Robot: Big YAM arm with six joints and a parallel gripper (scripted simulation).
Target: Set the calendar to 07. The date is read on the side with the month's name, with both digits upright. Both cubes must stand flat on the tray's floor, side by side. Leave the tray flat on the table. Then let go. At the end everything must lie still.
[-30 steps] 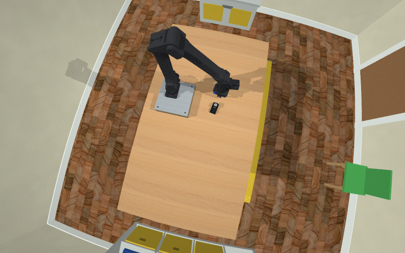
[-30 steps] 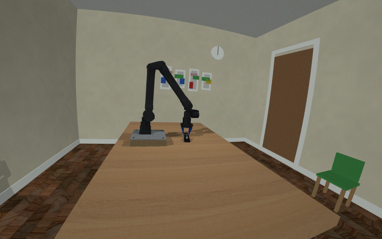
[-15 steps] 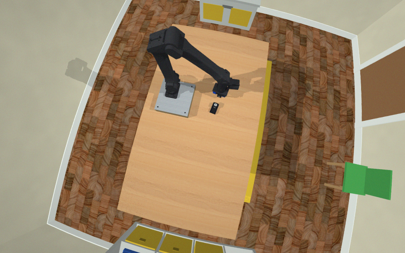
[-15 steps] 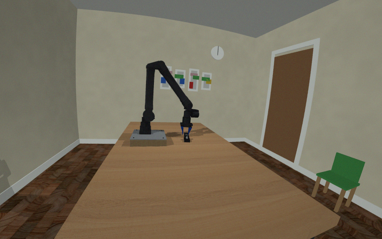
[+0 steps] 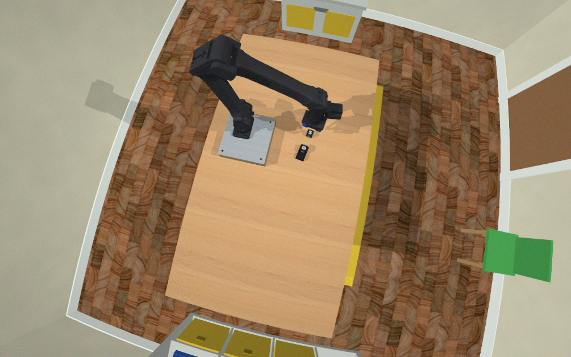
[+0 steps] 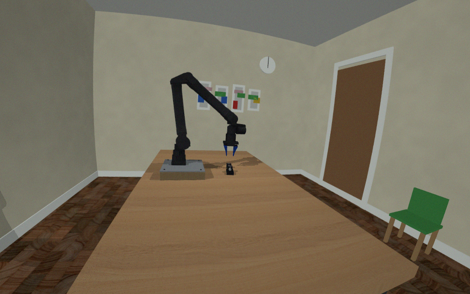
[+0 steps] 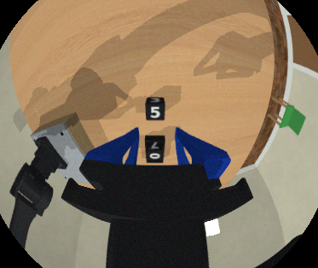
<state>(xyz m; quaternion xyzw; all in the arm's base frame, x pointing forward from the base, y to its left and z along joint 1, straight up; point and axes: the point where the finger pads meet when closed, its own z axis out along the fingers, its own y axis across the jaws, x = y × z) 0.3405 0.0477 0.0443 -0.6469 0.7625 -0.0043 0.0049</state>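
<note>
Right now my hand is 9 cm to the left of the black cube, 7 cm above it and 2 cm past it. Also, from my hand: black tray 11 cm to the right, 9 cm below, 2 cm behind.
</note>
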